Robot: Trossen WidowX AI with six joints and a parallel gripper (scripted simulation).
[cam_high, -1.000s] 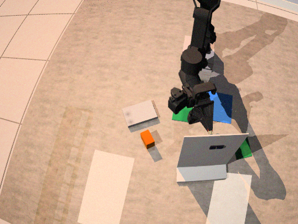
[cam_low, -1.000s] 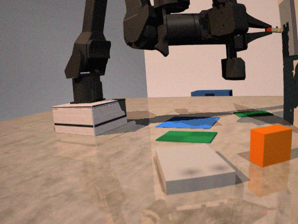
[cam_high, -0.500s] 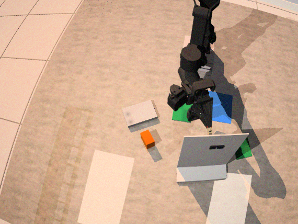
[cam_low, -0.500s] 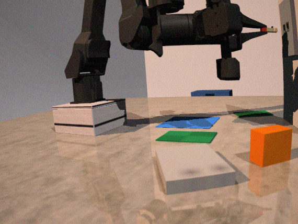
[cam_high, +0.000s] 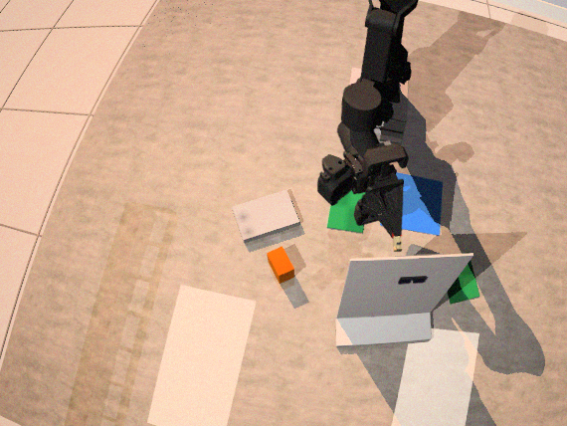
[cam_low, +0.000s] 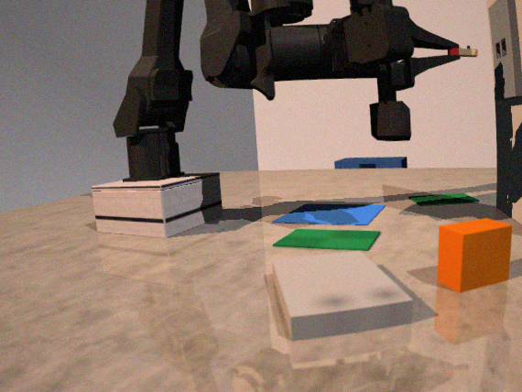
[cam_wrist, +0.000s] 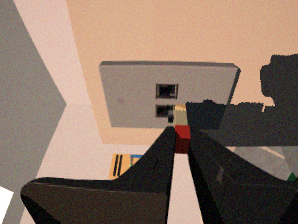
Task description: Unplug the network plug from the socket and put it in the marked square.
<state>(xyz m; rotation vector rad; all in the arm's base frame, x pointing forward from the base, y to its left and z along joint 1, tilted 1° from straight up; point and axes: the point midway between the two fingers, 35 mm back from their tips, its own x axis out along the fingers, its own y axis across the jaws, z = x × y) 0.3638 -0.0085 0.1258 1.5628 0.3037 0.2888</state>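
The blue square lies 170 mm behind my gripper tip, 60 mm to the left of it and 190 mm below it. Also, from my gripper tip: orange block: 10 mm behind, 180 mm to the right, 170 mm below; then grey panel: 70 mm ahead, 20 mm to the left, 70 mm below; then network plug: 10 mm ahead.
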